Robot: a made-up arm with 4 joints.
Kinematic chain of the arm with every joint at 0, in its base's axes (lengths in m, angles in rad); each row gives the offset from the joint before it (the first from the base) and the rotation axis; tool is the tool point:
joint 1: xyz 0 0 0.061 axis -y
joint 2: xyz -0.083 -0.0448 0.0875 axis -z
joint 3: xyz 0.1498 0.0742 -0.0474 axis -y
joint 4: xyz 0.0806 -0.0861 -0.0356 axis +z
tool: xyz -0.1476 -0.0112 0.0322
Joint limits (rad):
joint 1: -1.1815..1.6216
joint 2: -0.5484..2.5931
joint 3: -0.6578..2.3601
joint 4: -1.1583..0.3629
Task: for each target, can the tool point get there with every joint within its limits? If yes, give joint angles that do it. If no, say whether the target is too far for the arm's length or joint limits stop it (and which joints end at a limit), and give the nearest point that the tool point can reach.
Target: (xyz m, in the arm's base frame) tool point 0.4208 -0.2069 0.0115
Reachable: no: joint limits stop it (at a limit: joint 4) | nearest point 0.1142 -0.1095 0.0476 | short by 0.324 m
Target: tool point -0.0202 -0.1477 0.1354
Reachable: yes | joints 1.3896 1.2214 0.9242 -1.0215
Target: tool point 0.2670 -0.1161 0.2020
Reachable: no: joint limits stop it (at a limit: joint 4) | nearest point 0.1075 -0.0832 0.1177 | short by 0.183 m
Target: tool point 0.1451 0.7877 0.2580
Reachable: no: too far | nearest point 0.0280 0.1398 0.0990 | short by 0.677 m
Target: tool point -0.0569 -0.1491 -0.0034
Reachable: yes | joints 0.7829 1.3425 0.6996 0.0217
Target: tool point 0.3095 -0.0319 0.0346
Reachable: no: joint limits stop it (at a limit: joint 4) | nearest point 0.1244 -0.0379 0.0504 | short by 0.186 m
